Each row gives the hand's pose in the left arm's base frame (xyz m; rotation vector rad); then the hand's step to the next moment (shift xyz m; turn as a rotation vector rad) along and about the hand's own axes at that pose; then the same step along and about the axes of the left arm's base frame.
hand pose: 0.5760 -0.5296 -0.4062 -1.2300 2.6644 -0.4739
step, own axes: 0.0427 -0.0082 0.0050 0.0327 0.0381 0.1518
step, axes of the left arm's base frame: -0.0203 -0.0387 -0.0026 -0.0054 -0.0342 -0.1561
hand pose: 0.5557 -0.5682 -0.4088 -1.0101 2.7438 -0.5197
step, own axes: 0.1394 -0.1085 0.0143 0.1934 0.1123 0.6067
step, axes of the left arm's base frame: -0.0369 -0.1719 0.0224 -0.0452 -0.2062 -0.6112
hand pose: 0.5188 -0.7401 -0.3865 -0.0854 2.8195 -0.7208
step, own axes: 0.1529 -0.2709 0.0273 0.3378 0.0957 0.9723
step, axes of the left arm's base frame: -0.1423 -0.2676 0.0751 -0.0995 -0.4076 -0.9448
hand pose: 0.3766 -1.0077 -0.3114 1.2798 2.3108 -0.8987
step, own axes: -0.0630 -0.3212 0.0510 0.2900 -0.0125 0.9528
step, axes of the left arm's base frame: -0.2388 -0.1994 0.1138 -0.1659 -0.4666 -0.8642
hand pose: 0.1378 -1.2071 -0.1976 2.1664 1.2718 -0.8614
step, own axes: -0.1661 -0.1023 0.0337 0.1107 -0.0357 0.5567
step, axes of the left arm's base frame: -0.1615 -0.0736 0.0878 -0.1438 -0.2942 -0.4650
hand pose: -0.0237 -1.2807 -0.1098 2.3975 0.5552 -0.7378
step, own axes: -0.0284 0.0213 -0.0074 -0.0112 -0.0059 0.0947
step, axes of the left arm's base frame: -0.0076 -0.0176 0.0308 -0.0473 -0.0566 -0.0607
